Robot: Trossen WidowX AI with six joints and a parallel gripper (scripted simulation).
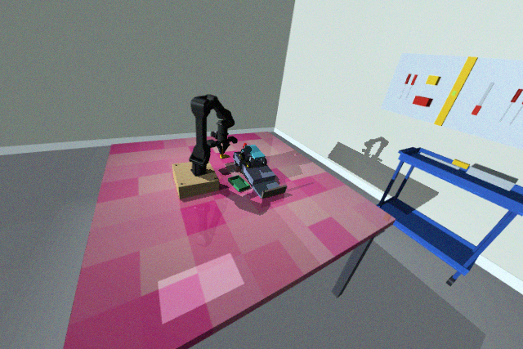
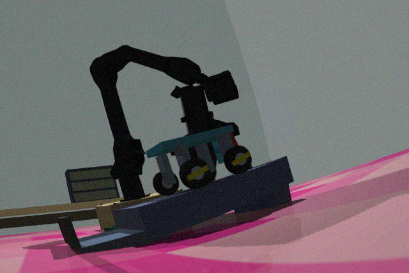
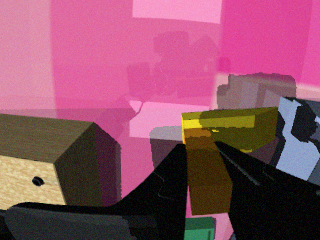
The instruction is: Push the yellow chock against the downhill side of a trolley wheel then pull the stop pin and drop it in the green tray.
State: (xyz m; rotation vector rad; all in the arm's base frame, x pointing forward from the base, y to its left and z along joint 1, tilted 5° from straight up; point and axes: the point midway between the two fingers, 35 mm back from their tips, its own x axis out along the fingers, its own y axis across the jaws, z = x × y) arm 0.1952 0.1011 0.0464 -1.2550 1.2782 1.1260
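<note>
Now: the red-headed stop pin 130 mm ahead of my gripper tip, 50 mm to the right of it and 30 mm above it. Round my gripper tip: yellow chock (20 mm ahead, 10 mm below); then trolley (150 mm to the right, 140 mm ahead, 20 mm above); then ramp (150 mm to the right, 140 mm ahead, 50 mm below).
</note>
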